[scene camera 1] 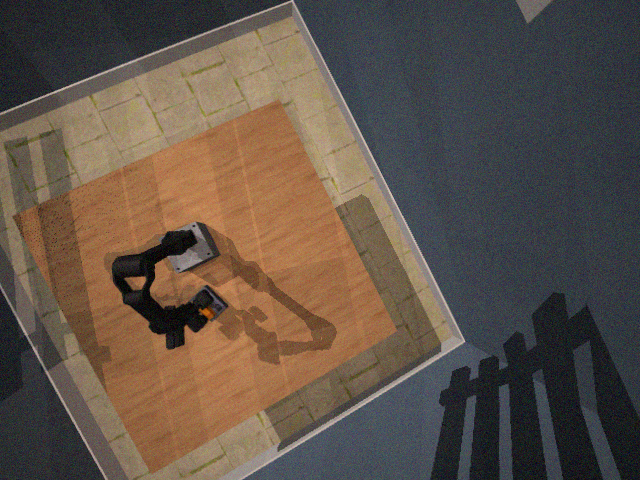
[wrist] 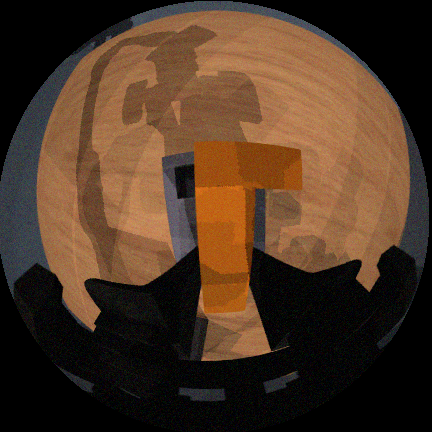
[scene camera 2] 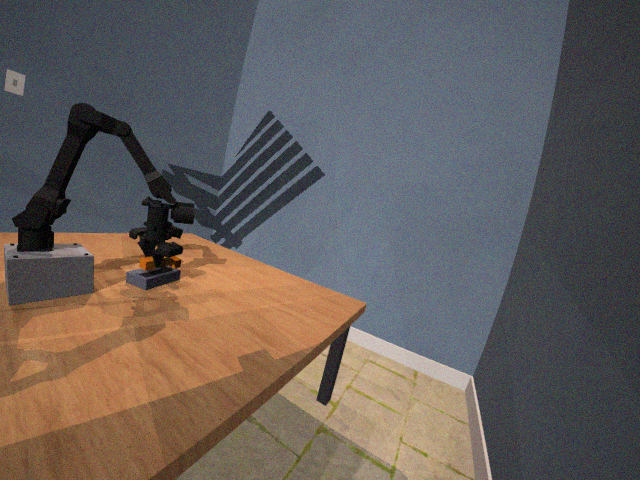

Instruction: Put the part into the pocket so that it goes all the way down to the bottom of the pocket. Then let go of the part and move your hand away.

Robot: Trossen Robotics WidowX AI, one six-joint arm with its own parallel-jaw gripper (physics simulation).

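Frame: origin at the arm's base, x ahead, y left, z up, level; metres.
Seen in the pictures: gripper, between the fingertips: (scene camera 1: 203, 304) (wrist: 221, 249) (scene camera 2: 153, 265); arm's base, origin of its link: (scene camera 1: 187, 239) (scene camera 2: 34, 248).
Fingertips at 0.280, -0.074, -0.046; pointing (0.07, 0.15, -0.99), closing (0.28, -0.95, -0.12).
Pixels of each thing's top centre, then the offset from my fingertips to it, as dx, dy, dz. Level surfaces: height alone.
- orange L-shaped part, centre of its top: (wrist: 250, 248) (scene camera 2: 161, 257) (scene camera 1: 199, 311) +0.018, -0.012, +0.029
- grey-blue block with the pocket, centre of its top: (wrist: 215, 227) (scene camera 2: 155, 270) (scene camera 1: 207, 304) +0.009, +0.009, -0.023
- wooden table, height of its surface: dz -0.059
The orange L-shaped part (scene camera 1: 207, 313) (scene camera 2: 146, 263) (wrist: 222, 215) is held between the fingers of my gripper (scene camera 2: 159, 262) (wrist: 221, 249), which is shut on it. The grey-blue block with the pocket (scene camera 1: 221, 305) (scene camera 2: 161, 280) (wrist: 176, 225) rests on the table below. In scene camera 2 the part is low over the block's top, and whether they touch is unclear. In the wrist view the part covers much of the block. A dark part of the pocket shows left of the part, whose short arm reaches past the block's right edge.
The arm's grey base box (scene camera 1: 193, 253) (scene camera 2: 49, 276) stands on the wooden table (scene camera 1: 289, 248) (scene camera 2: 248, 320) near the block. Shadows of the arm fall across the table. A table edge lies to the right in scene camera 2.
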